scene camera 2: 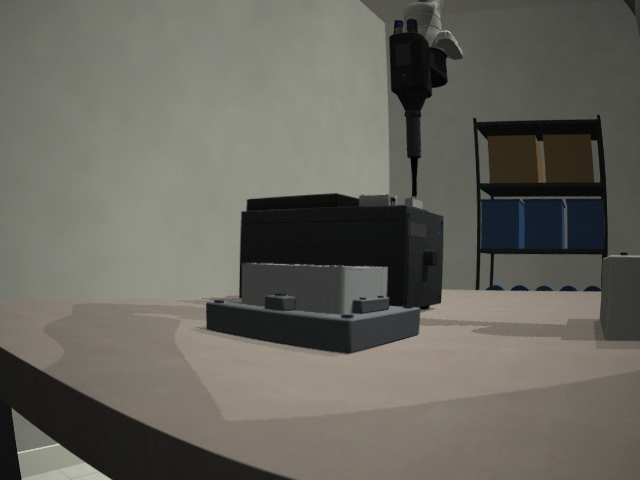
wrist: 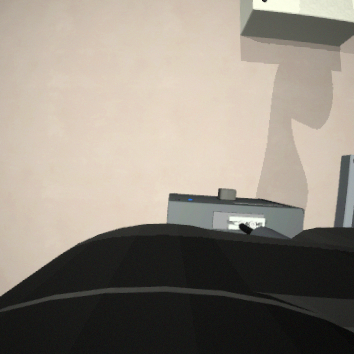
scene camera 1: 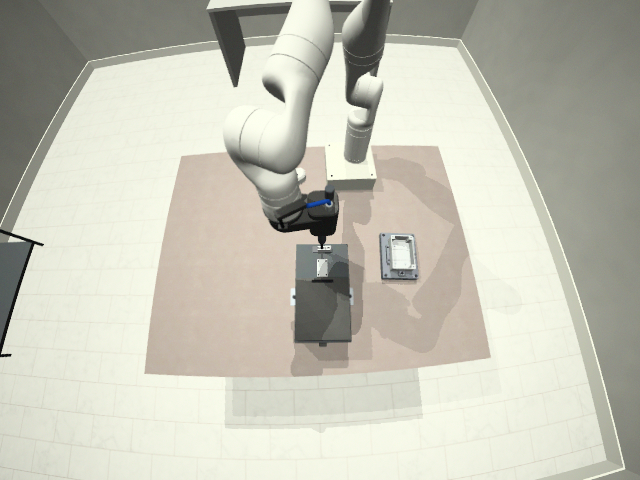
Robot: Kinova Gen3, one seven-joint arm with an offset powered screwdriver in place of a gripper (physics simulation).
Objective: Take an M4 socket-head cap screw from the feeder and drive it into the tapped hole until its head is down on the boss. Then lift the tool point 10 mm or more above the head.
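The screwdriver points straight down, its thin dark bit at the small light pick-up block on the front end of the dark feeder. In scene camera 2 the bit's tip meets the top of the block. It is too small to tell whether a screw is on the tip. The light open housing sits on a grey fixture plate beside the feeder. The tapped hole and its boss cannot be made out.
A white plate with dark dots lies on the feeder behind the pick-up block. The arm's pale base block stands at the back of the table. A shelf rack with boxes stands beyond.
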